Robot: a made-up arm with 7 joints. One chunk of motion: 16 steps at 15 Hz.
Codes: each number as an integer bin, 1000 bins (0 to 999) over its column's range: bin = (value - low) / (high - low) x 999, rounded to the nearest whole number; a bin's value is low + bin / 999 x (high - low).
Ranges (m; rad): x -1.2..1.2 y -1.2..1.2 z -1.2..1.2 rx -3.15..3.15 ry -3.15..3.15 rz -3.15..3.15
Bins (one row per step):
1: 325 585 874 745 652 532
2: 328 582 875 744 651 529
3: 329 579 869 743 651 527
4: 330 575 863 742 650 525
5: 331 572 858 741 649 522
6: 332 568 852 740 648 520
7: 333 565 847 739 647 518
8: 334 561 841 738 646 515
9: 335 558 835 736 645 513
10: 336 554 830 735 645 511
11: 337 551 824 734 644 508
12: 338 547 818 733 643 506
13: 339 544 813 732 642 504
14: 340 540 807 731 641 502
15: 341 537 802 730 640 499
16: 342 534 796 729 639 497
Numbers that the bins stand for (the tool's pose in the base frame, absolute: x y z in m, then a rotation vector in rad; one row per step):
1: -0.4192 0.2054 0.8997 1.5482 0.9617 0.2050
2: -0.4120 0.1982 0.9021 1.5419 0.9554 0.1860
3: -0.4096 0.1910 0.8877 1.5356 0.9554 0.1734
4: -0.4072 0.1814 0.8733 1.5293 0.9491 0.1608
5: -0.4048 0.1742 0.8613 1.5230 0.9428 0.1419
6: -0.4024 0.1646 0.8468 1.5167 0.9365 0.1293
7: -0.4000 0.1574 0.8348 1.5104 0.9302 0.1167
8: -0.3976 0.1477 0.8204 1.5041 0.9239 0.0977
9: -0.3952 0.1405 0.8060 1.4914 0.9176 0.0851
10: -0.3928 0.1309 0.7940 1.4851 0.9176 0.0725
11: -0.3904 0.1237 0.7796 1.4788 0.9113 0.0536
12: -0.3880 0.1141 0.7652 1.4725 0.9050 0.0410
13: -0.3856 0.1069 0.7532 1.4662 0.8986 0.0284
14: -0.3832 0.0973 0.7387 1.4599 0.8923 0.0158
15: -0.3808 0.0901 0.7267 1.4536 0.8860 -0.0032
16: -0.3784 0.0829 0.7123 1.4473 0.8797 -0.0158

